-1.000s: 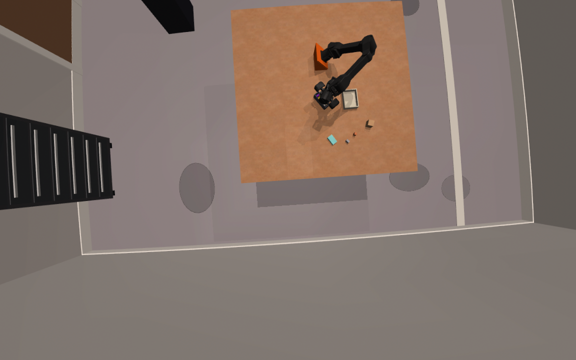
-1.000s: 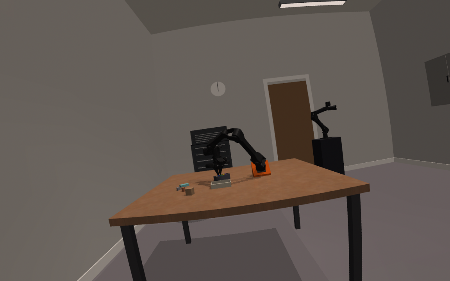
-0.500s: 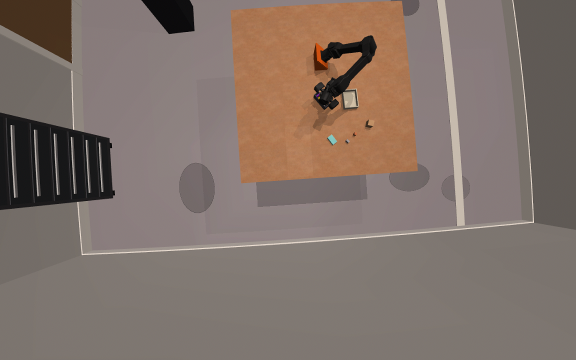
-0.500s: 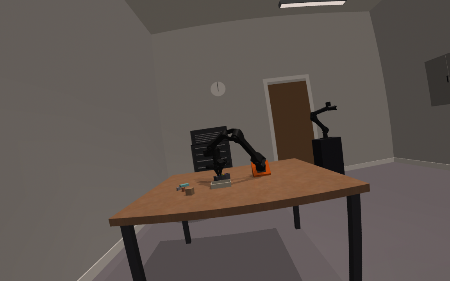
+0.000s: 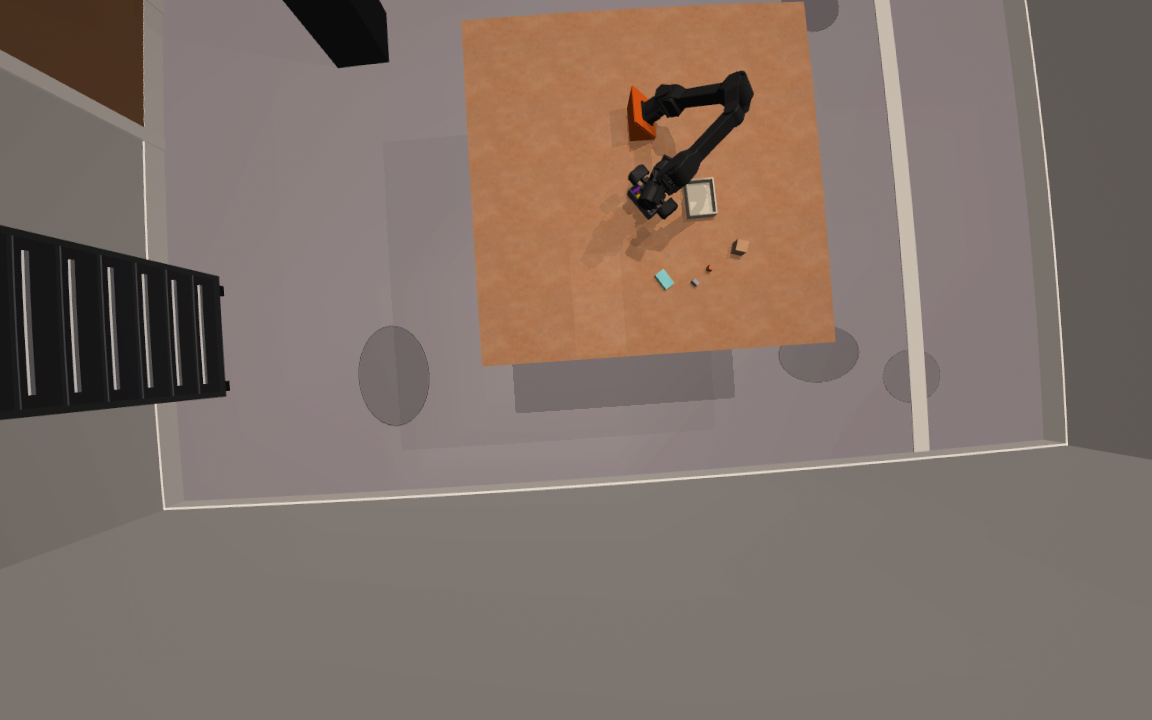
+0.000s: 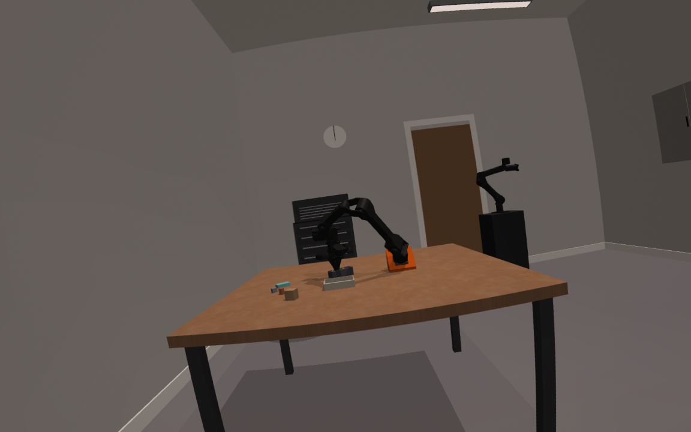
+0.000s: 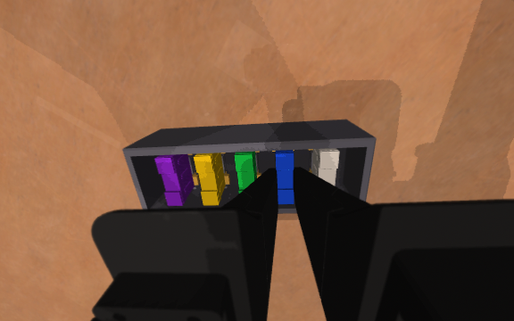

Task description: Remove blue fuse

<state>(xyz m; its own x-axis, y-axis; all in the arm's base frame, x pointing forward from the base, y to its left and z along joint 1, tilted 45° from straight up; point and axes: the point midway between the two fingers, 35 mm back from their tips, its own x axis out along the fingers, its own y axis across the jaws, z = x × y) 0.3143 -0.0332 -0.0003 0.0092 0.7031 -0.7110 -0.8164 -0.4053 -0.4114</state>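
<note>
Right now the green fuse is 2 cm behind my gripper tip, 1 cm to the right of it and 1 cm below it. From my gripper tip the other things lie so: white fuse: 2 cm ahead, 1 cm to the left, 1 cm below; then blue fuse: 1 cm below; then yellow fuse: 3 cm behind, 2 cm to the right, 1 cm below.
</note>
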